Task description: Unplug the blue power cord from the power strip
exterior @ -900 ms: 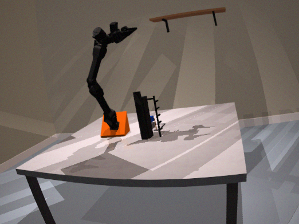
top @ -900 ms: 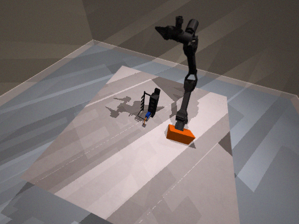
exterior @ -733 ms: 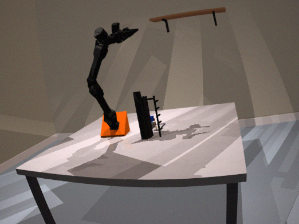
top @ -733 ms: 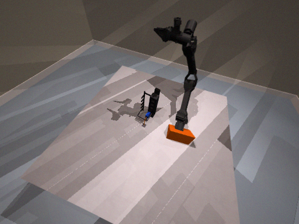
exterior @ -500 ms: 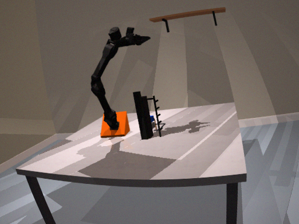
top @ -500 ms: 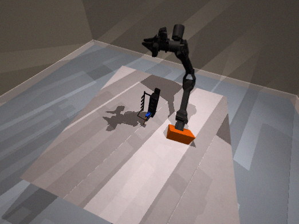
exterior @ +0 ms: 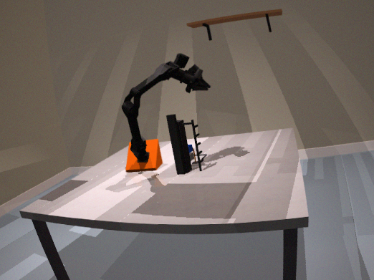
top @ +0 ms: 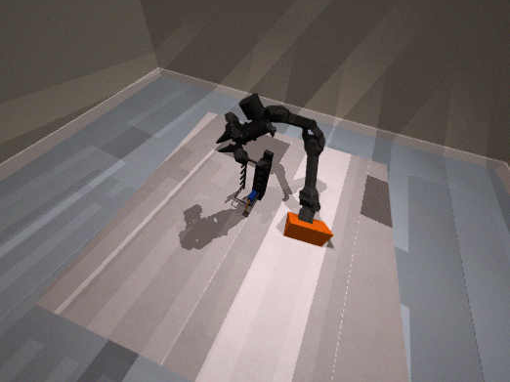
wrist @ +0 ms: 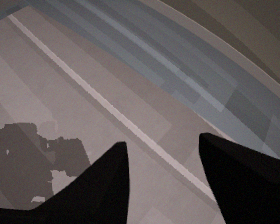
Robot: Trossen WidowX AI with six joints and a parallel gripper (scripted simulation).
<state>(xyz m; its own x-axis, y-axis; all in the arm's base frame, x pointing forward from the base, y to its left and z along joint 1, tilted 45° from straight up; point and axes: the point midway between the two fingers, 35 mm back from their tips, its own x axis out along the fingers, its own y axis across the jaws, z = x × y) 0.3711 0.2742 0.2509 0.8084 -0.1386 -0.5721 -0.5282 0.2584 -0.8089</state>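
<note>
Right now the blue plug is 28 cm below my gripper tip, 15 cm behind it and 5 cm to the right of it.
</note>
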